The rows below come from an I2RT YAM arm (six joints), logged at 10 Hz.
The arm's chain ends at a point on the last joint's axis. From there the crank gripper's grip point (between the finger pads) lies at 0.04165 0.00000 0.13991 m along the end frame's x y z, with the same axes.
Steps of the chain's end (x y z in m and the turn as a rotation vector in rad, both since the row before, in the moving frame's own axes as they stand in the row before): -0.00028, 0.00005, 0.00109, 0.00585, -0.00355, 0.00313; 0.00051, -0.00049, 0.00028, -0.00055, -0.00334, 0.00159; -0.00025, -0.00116, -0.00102, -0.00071, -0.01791, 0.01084; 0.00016, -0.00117, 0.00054, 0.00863, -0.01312, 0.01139; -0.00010, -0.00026, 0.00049, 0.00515, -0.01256, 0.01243; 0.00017, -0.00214, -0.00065, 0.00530, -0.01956, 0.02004; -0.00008, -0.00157, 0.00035, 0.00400, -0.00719, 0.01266
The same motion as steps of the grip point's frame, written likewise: -0.00078, -0.00064, 0.00123, 0.00585, -0.00355, 0.00313; 0.00004, -0.00035, 0.00042, -0.00055, -0.00334, 0.00159; -0.00277, -0.00062, -0.00030, -0.00071, -0.01791, 0.01084; -0.00167, -0.00192, 0.00107, 0.00863, -0.01312, 0.01139; -0.00186, -0.00048, 0.00100, 0.00515, -0.01256, 0.01243; -0.00258, -0.00208, 0.00014, 0.00530, -0.01956, 0.02004; -0.00109, -0.00161, 0.00065, 0.00400, -0.00719, 0.01266
